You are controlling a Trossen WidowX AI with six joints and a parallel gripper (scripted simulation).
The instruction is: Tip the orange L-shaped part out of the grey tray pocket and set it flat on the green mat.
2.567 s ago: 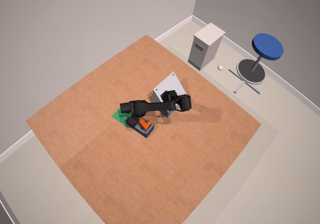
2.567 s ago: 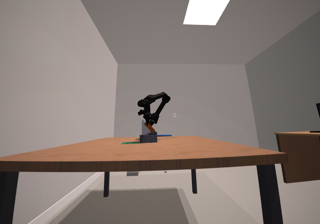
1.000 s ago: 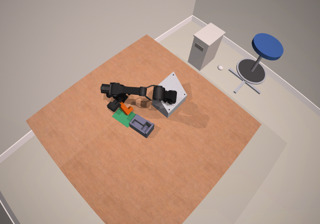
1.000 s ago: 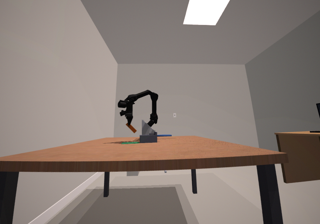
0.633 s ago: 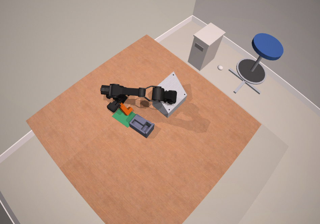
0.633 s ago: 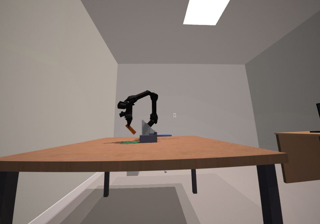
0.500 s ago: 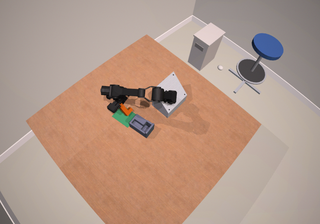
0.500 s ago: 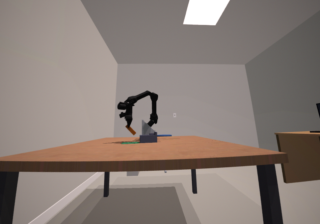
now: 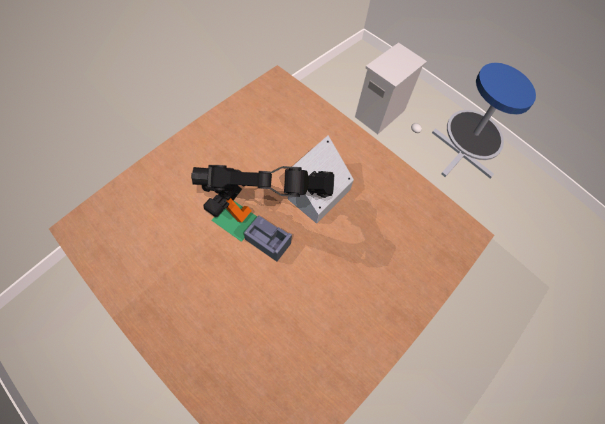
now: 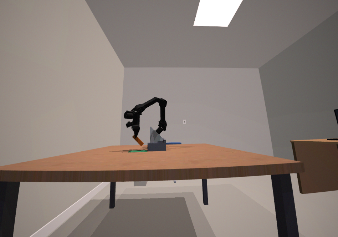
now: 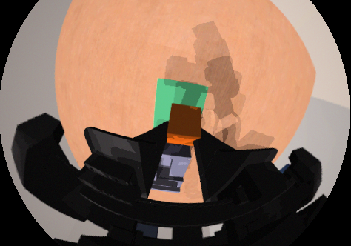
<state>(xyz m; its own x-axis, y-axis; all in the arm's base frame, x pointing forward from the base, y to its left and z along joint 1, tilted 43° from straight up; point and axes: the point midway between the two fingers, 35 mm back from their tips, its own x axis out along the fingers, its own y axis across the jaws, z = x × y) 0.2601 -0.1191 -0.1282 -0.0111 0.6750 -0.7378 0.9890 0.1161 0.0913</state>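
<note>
My gripper tip is now 2 cm to the right of the green mat and 12 cm above it. Round my gripper tip: orange L-shaped part (2 cm behind, 3 cm to the left, 3 cm below).
</note>
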